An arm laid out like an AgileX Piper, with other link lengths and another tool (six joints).
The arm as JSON. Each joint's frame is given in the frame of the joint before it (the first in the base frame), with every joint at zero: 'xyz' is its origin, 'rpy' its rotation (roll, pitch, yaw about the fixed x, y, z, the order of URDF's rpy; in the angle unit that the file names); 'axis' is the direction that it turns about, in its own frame. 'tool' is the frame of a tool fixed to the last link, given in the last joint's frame.
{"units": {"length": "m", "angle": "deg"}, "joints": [
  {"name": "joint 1", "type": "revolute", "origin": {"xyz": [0.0, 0.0, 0.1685], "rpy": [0.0, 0.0, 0.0]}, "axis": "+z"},
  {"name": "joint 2", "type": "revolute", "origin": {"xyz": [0.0, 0.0, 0.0], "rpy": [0.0, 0.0, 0.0]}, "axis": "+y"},
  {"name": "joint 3", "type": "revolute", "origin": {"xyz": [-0.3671, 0.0, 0.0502], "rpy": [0.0, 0.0, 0.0]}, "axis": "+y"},
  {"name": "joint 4", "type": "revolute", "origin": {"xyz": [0.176, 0.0, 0.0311], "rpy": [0.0, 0.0, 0.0]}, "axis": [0.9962, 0.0, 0.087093]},
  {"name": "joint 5", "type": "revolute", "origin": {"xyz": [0.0, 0.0, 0.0], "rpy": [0.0, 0.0, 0.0]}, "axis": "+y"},
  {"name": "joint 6", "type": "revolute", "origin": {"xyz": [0.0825, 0.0, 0.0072], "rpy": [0.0, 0.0, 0.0]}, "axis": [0.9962, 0.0, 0.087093]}
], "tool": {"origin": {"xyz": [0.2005, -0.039, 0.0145], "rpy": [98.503, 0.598, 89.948]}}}
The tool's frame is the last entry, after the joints.
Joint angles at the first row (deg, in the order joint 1, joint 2, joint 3, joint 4, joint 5, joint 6):
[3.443, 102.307, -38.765, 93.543, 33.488, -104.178]
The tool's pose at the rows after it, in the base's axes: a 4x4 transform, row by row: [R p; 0 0 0 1], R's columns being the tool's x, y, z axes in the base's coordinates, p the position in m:
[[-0.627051 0.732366 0.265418 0.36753], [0.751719 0.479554 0.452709 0.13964], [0.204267 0.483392 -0.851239 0.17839], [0 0 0 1]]
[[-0.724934 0.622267 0.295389 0.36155], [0.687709 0.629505 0.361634 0.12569], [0.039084 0.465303 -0.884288 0.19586], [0 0 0 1]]
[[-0.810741 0.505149 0.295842 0.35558], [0.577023 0.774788 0.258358 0.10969], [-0.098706 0.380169 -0.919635 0.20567], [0 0 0 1]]
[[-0.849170 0.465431 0.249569 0.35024], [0.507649 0.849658 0.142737 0.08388], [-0.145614 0.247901 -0.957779 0.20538], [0 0 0 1]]
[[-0.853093 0.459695 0.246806 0.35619], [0.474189 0.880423 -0.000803 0.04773], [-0.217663 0.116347 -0.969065 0.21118], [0 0 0 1]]
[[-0.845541 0.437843 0.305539 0.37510], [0.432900 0.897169 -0.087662 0.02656], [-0.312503 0.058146 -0.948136 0.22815], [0 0 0 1]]
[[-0.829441 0.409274 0.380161 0.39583], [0.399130 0.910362 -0.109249 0.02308], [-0.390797 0.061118 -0.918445 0.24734], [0 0 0 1]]
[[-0.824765 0.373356 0.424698 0.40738], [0.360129 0.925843 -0.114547 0.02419], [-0.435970 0.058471 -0.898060 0.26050], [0 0 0 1]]
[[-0.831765 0.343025 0.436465 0.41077], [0.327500 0.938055 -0.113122 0.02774], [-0.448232 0.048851 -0.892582 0.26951], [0 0 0 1]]
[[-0.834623 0.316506 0.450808 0.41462], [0.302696 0.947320 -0.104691 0.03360], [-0.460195 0.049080 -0.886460 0.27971], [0 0 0 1]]
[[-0.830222 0.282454 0.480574 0.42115], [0.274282 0.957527 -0.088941 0.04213], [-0.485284 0.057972 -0.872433 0.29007], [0 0 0 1]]
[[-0.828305 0.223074 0.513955 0.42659], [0.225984 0.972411 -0.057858 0.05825], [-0.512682 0.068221 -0.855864 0.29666], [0 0 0 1]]
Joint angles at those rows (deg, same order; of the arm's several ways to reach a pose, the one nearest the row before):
[3.443, 98.529, -40.629, 83.147, 31.949, -103.497]
[3.443, 94.423, -43.176, 68.480, 30.469, -98.932]
[3.241, 92.051, -47.568, 49.520, 32.480, -91.115]
[2.797, 91.792, -53.500, 31.167, 38.136, -79.473]
[2.798, 91.792, -58.623, 16.376, 41.698, -70.136]
[2.797, 91.792, -62.457, 8.992, 41.989, -67.667]
[2.853, 91.792, -65.064, 7.362, 40.368, -68.826]
[2.852, 91.792, -67.038, 7.119, 40.041, -71.158]
[3.101, 91.792, -69.550, 6.970, 42.213, -72.656]
[3.558, 91.792, -72.171, 7.192, 44.225, -73.757]
[4.129, 91.792, -73.774, 8.092, 44.284, -75.641]
[5.252, 91.847, -73.942, 10.122, 42.843, -79.217]

